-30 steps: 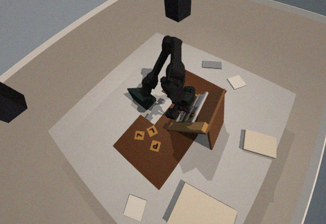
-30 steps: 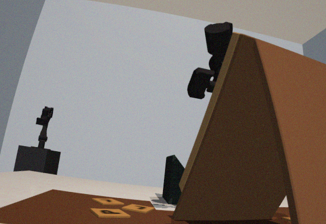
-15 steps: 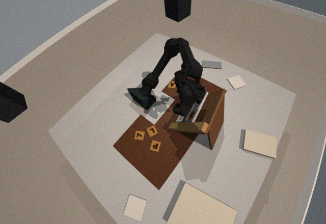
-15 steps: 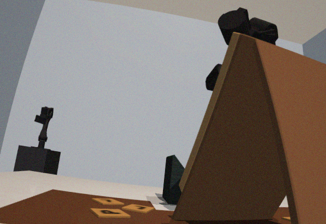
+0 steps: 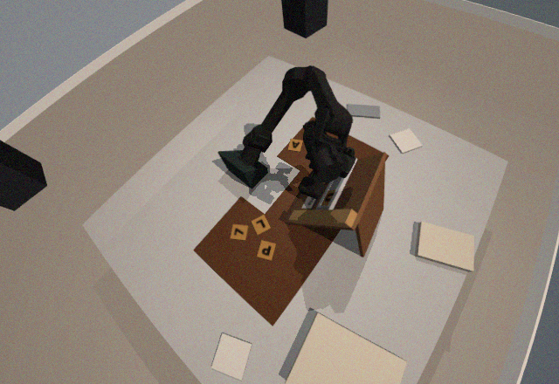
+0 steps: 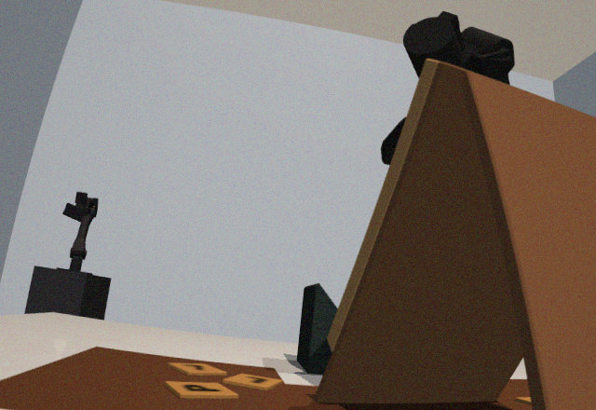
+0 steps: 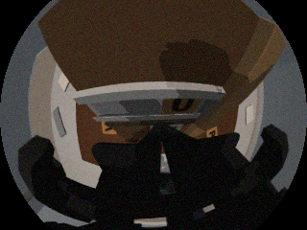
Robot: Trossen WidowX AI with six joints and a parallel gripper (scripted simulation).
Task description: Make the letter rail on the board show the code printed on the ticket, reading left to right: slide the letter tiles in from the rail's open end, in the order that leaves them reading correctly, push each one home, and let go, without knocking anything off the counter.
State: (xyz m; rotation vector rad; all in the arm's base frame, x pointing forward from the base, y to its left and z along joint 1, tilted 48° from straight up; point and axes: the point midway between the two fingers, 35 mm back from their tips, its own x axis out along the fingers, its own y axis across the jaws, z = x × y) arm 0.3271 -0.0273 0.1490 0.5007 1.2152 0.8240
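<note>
The letter tile is 15 cm behind my gripper tip, 30 cm to the right of it and 19 cm below it. The rest, counted from my gripper tip: white ticket 3 cm behind, 4 cm to the right, 11 cm below; then brown mat 12 cm behind, 6 cm to the right, 20 cm below; then grey slab 18 cm behind, 48 cm to the left, 19 cm below.
</note>
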